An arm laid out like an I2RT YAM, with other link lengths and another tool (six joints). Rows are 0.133 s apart.
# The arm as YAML. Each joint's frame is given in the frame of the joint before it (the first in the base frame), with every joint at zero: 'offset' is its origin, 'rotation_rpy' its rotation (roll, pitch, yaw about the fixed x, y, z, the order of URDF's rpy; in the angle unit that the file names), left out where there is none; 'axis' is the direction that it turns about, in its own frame. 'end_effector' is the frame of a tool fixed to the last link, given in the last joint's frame.
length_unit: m
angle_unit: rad
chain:
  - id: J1
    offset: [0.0, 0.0, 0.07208]
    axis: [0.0, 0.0, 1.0]
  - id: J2
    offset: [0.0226, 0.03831, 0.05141]
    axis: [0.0, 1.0, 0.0]
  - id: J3
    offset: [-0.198, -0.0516, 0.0]
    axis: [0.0, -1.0, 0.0]
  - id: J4
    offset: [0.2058, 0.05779, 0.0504]
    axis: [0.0, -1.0, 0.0]
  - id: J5
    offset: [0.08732, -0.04, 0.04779]
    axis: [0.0, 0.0, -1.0]
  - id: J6
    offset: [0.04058, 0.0, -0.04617]
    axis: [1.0, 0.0, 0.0]
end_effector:
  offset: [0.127, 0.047, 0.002]
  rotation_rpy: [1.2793, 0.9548, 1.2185]
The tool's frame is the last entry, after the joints.
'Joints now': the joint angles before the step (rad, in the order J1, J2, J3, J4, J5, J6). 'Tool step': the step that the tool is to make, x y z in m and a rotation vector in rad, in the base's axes. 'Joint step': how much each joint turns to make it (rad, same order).
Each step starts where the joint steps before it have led.
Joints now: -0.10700, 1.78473, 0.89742, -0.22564, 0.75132, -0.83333
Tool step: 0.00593, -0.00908, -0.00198, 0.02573, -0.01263, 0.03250
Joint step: -0.04885, 0.00001, -0.01523, 0.07629, -0.06220, -0.07861
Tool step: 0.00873, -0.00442, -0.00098, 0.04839, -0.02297, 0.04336
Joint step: -0.04502, -0.00002, -0.00006, 0.05078, -0.09003, -0.06104
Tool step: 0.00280, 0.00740, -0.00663, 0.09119, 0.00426, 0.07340
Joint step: -0.03432, 0.00002, 0.00006, 0.00147, -0.13236, -0.04996
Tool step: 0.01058, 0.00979, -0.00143, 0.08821, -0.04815, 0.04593
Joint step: -0.02135, -0.00002, -0.00043, 0.02673, -0.11825, -0.00266
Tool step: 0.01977, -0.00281, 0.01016, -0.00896, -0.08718, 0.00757
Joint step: -0.00114, -0.00001, 0.00038, 0.08582, -0.01603, 0.00115
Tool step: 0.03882, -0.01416, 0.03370, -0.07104, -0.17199, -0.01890
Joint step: 0.00496, -0.00109, 0.02865, 0.15490, 0.03473, -0.00076
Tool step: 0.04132, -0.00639, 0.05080, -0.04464, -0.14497, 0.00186
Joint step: 0.01487, -0.00003, 0.12817, 0.02285, 0.01525, 0.00114
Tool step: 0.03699, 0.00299, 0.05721, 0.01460, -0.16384, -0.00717
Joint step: 0.01947, 0.00003, 0.14878, -0.01562, -0.00037, 0.06219
